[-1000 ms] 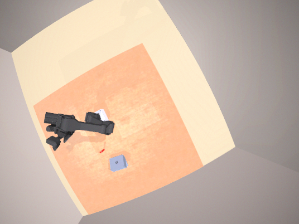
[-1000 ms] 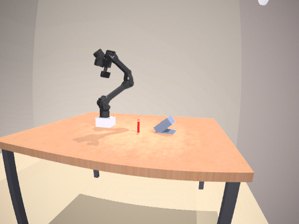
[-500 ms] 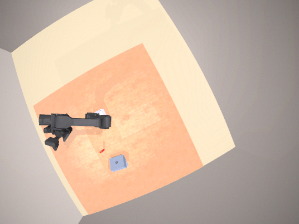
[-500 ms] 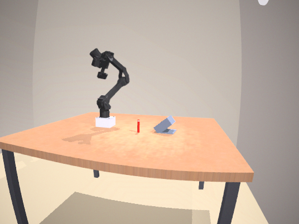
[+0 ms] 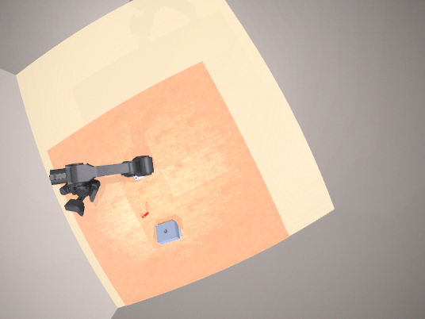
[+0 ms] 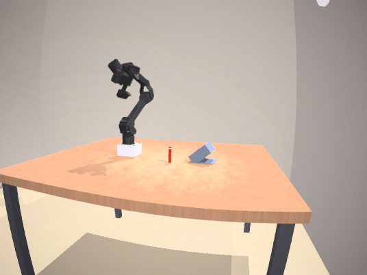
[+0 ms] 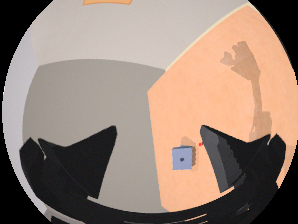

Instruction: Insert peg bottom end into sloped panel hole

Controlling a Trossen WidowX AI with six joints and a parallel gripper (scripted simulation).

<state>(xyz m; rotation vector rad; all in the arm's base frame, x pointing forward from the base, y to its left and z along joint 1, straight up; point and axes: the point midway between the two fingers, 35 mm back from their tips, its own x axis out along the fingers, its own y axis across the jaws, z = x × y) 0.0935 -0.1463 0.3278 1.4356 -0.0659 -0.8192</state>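
Right now the red peg is 32 cm below my gripper tip, 17 cm ahead of it and 8 cm to the left of it. Also, from my gripper tip: sloped panel: 33 cm below, 32 cm ahead, 17 cm to the left.
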